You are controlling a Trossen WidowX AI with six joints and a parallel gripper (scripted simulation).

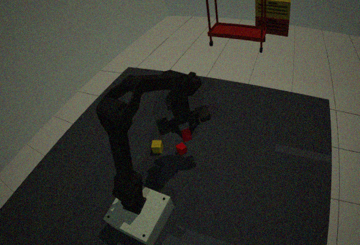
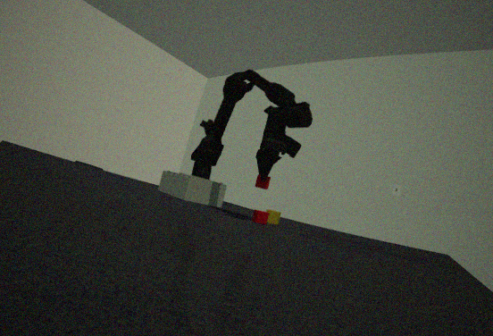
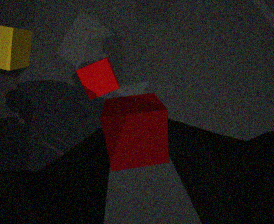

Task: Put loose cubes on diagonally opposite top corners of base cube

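The yellow base cube is 20 mm behind my gripper tip, 140 mm to the left of it and 90 mm below it. Round my gripper tip: red cube 30 mm to the left, 100 mm below.
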